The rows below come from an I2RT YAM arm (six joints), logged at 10 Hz.
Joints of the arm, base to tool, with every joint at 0 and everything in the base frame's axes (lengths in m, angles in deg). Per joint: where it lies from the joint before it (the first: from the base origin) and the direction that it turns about. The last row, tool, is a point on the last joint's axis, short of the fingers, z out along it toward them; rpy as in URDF.
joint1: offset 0 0 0.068 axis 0 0 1
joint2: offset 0.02 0.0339 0.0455 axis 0 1 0
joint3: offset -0.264 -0.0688 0 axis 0 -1 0
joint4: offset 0.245 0.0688 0.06 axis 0 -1 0
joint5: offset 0.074 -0.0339 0.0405 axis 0 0 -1
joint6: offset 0.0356 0 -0.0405 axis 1 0 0
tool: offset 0 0 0 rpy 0 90 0
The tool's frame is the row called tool.
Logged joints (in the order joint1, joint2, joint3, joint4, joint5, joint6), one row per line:
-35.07 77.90 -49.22 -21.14 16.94 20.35
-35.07 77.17 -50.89 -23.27 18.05 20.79
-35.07 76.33 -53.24 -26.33 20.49 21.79
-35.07 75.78 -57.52 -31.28 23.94 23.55
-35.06 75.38 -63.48 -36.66 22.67 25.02
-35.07 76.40 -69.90 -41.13 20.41 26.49
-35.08 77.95 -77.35 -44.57 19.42 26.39
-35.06 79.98 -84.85 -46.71 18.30 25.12
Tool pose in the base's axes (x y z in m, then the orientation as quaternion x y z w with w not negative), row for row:
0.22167 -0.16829 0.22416 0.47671 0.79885 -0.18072 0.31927
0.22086 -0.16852 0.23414 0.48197 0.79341 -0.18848 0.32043
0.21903 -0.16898 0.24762 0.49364 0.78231 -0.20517 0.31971
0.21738 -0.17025 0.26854 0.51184 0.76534 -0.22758 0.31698
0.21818 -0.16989 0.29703 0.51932 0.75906 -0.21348 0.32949
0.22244 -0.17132 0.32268 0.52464 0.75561 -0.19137 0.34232
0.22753 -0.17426 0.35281 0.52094 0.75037 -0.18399 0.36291
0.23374 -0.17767 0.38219 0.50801 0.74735 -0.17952 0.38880
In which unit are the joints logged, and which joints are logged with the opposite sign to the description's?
The joints are logged in degrees. Opposite sign: joint3.
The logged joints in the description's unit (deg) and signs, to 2 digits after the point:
-35.07 77.90 49.22 -21.14 16.94 20.35
-35.07 77.17 50.89 -23.27 18.05 20.79
-35.07 76.33 53.24 -26.33 20.49 21.79
-35.07 75.78 57.52 -31.28 23.94 23.55
-35.06 75.38 63.48 -36.66 22.67 25.02
-35.07 76.40 69.90 -41.13 20.41 26.49
-35.08 77.95 77.35 -44.57 19.42 26.39
-35.06 79.98 84.85 -46.71 18.30 25.12

